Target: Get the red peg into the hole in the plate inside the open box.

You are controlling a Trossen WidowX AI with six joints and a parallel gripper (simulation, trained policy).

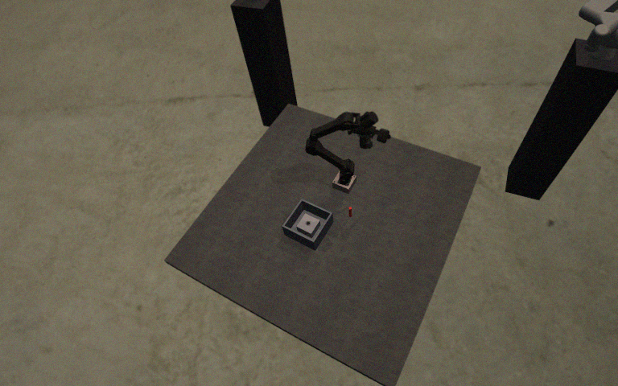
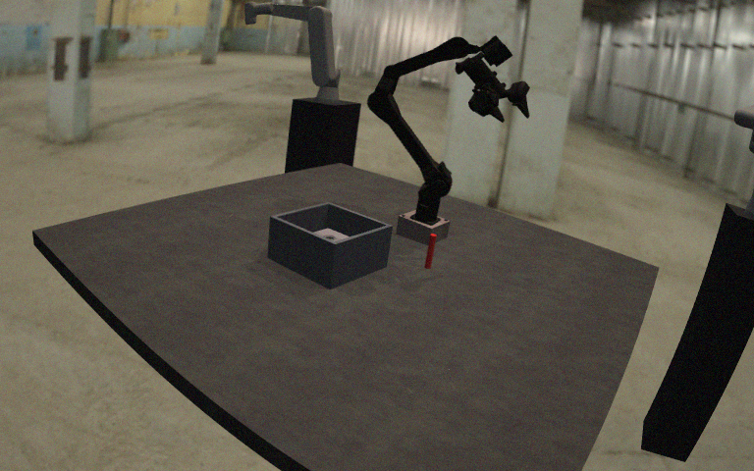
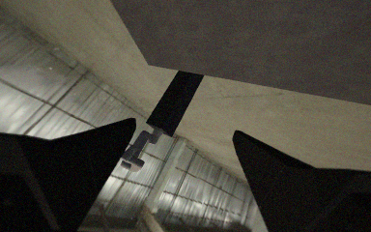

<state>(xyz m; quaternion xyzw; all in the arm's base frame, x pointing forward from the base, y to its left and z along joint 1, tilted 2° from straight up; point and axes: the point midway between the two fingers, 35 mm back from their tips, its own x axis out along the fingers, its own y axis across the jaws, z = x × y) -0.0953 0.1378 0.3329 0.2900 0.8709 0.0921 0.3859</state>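
Now: the red peg 31 cm below my gripper tip, 29 cm ahead of it and 8 cm to the right of it. The rest, counted from my gripper tip: pale plate 44 cm ahead, 31 cm below, 26 cm to the right; then grey box 44 cm ahead, 33 cm below, 26 cm to the right.
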